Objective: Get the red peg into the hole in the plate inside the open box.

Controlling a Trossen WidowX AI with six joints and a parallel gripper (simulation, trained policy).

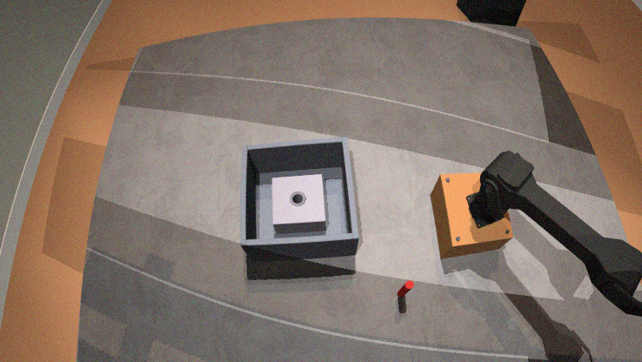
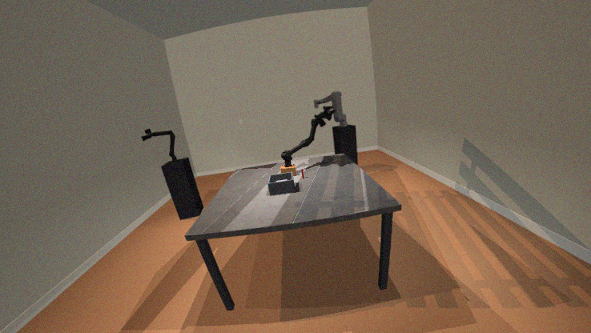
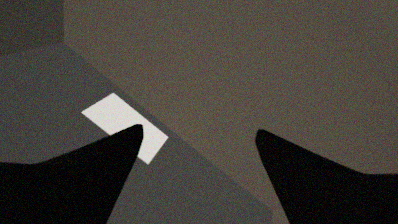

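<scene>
Now: gripper tip 310 mm short of the red peg, 510 mm to the left of it and 500 mm above it. The rest, counted from my gripper tip: light grey plate (440 mm ahead, 720 mm to the right, 490 mm below); dark box (440 mm ahead, 720 mm to the right, 510 mm below).
</scene>
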